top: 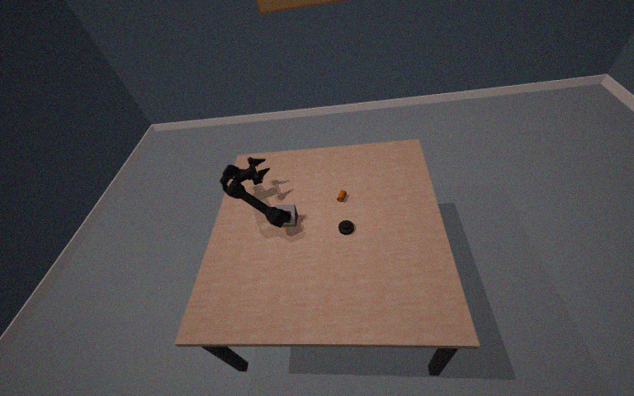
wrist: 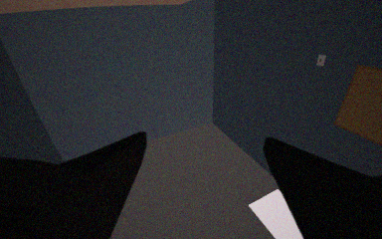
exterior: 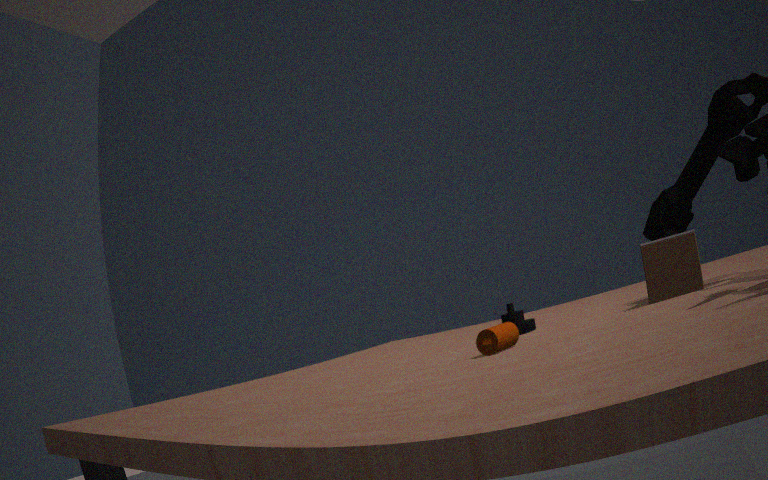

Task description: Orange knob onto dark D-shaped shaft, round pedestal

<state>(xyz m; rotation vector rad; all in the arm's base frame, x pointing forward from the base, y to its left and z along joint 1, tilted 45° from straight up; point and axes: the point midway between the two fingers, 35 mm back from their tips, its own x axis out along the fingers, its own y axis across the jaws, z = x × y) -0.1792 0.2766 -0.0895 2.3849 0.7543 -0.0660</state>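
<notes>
My gripper tip is 44 cm short of the orange knob, 8 cm to the left of it and 18 cm above it. Also, from my gripper tip: dark round pedestal (49 cm ahead, 30 cm to the right, 17 cm below).
</notes>
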